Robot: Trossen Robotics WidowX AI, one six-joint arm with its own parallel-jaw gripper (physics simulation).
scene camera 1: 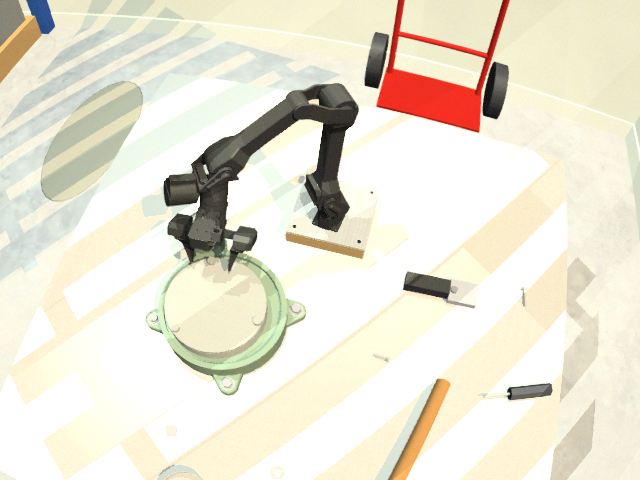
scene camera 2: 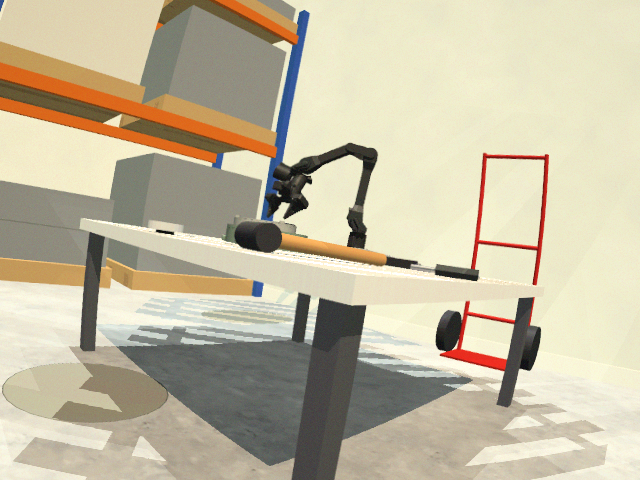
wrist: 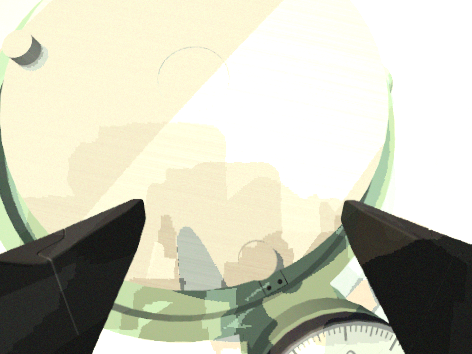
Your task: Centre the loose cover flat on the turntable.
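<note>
The loose cover is a pale round disc with small studs near its edge. It lies within the green round turntable body, which has bolted lugs. In scene camera 1 the cover sits off-centre to the left, with a wider green gap on the right. Whether it is quite flat is hard to tell. My gripper is open and empty, above the cover's edge on the side of a dial gauge. The fingers hide parts of the rim in the wrist view.
The arm's wooden base block stands behind and right of the turntable. A mallet, a scraper, a screwdriver and small screws lie on the table. A red hand truck stands beyond it.
</note>
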